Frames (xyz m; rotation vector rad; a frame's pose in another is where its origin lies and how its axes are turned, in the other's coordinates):
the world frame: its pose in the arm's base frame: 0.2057 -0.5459 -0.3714 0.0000 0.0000 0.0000
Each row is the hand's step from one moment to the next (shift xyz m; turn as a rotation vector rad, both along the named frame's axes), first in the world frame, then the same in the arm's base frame.
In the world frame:
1: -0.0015 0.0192 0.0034 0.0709 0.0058 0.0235
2: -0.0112 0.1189 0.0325 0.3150 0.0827 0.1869
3: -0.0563 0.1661 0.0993 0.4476 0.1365 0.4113
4: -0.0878 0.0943 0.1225 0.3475 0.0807 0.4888
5: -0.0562 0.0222 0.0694 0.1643 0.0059 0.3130
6: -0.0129 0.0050 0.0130 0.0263 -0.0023 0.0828
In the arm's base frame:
1: -0.0015 0.0192 0.0034 0.0709 0.0058 0.0235
2: -0.0112 0.1189 0.0325 0.3150 0.0827 0.1869
3: -0.0563 0.1661 0.0993 0.4476 0.1365 0.4113
4: -0.0878 0.0943 0.1225 0.3475 0.0807 0.4888
5: -0.0562 0.0222 0.0694 0.1643 0.0059 0.3130
6: -0.0129 0.0050 0.0130 0.0263 -0.0023 0.0828

